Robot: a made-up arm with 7 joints. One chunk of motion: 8 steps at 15 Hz.
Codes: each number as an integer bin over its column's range. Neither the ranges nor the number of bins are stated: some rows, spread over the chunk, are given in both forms.
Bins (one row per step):
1: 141 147 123 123 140 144 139
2: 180 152 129 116 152 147 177
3: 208 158 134 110 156 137 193
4: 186 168 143 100 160 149 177
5: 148 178 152 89 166 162 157
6: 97 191 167 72 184 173 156
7: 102 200 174 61 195 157 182
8: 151 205 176 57 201 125 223
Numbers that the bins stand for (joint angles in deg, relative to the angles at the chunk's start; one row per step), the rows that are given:
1: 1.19 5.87 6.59 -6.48 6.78 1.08 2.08
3: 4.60 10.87 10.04 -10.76 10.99 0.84 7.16
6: -1.05 25.89 20.39 -23.28 18.35 2.11 3.68
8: 1.70 32.25 23.22 -28.22 22.81 0.41 9.99
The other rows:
2: 3.18 8.15 8.47 -8.79 9.94 1.19 5.66
4: 3.48 15.42 12.86 -14.06 12.04 1.26 5.66
5: 1.55 19.97 15.69 -17.68 13.62 1.72 3.78
7: -0.80 29.98 22.59 -26.91 21.24 1.54 6.13

